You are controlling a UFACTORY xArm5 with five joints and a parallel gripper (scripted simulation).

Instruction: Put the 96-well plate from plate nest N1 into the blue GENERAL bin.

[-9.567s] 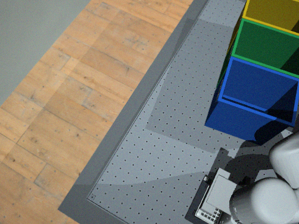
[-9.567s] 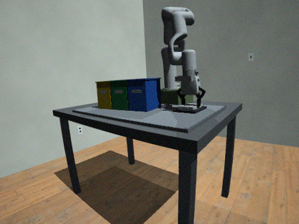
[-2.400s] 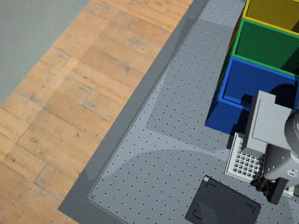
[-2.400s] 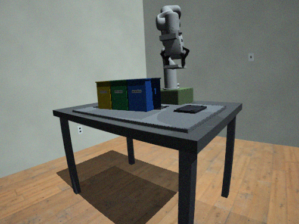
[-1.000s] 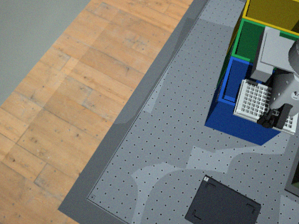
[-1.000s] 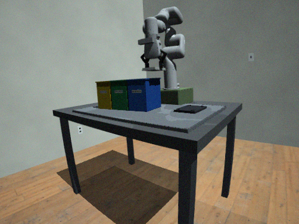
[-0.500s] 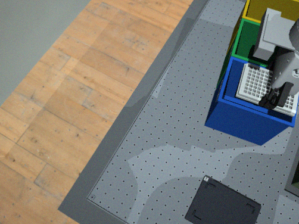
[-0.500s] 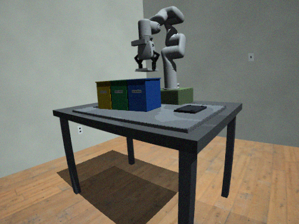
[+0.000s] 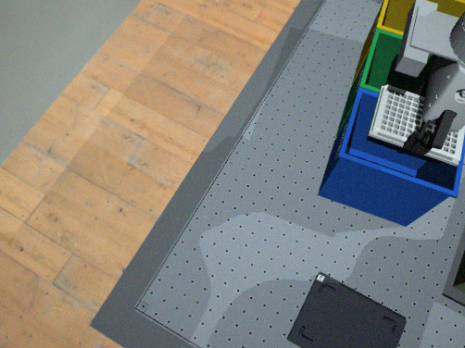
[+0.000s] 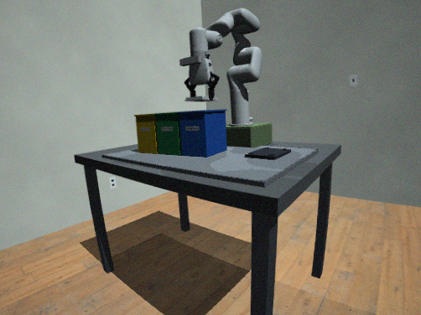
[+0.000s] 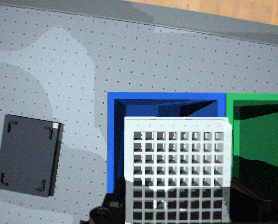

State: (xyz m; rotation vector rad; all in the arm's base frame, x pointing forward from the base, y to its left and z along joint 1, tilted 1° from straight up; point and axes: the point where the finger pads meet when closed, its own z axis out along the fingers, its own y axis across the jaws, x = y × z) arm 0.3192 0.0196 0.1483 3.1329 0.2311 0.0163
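My gripper is now 15 cm above the blue bin. Also, from my hand: 96-well plate: 1 cm below; then green bin: 2 cm ahead, 13 cm to the right, 15 cm below; then yellow bin: 4 cm ahead, 26 cm to the right, 15 cm below.
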